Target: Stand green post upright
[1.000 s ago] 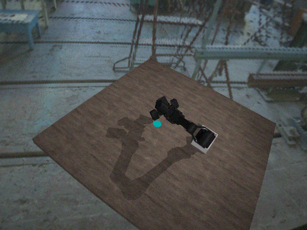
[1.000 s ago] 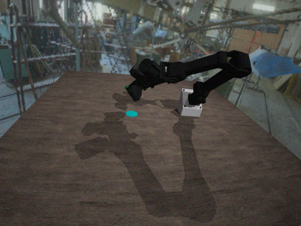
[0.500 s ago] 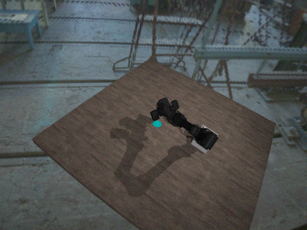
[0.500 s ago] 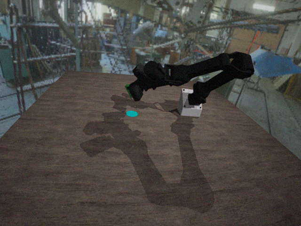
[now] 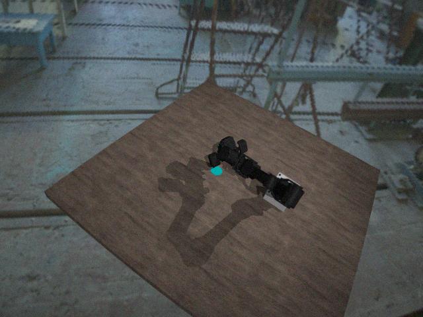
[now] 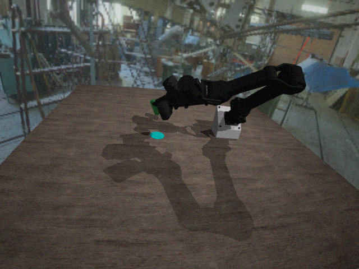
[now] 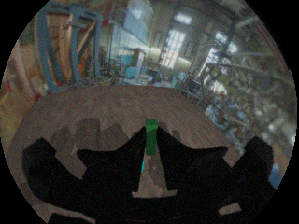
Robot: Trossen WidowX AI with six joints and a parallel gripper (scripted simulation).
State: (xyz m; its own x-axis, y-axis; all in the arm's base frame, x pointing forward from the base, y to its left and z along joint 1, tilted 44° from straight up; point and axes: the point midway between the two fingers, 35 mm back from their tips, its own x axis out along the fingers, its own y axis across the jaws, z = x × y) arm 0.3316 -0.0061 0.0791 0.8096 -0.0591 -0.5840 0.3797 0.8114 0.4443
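Right now the cyan circle is 30 mm behind my gripper tip, 20 mm to the left of it and 130 mm below it. The rest, counted from my gripper tip: green post: 10 mm behind, 20 mm below.
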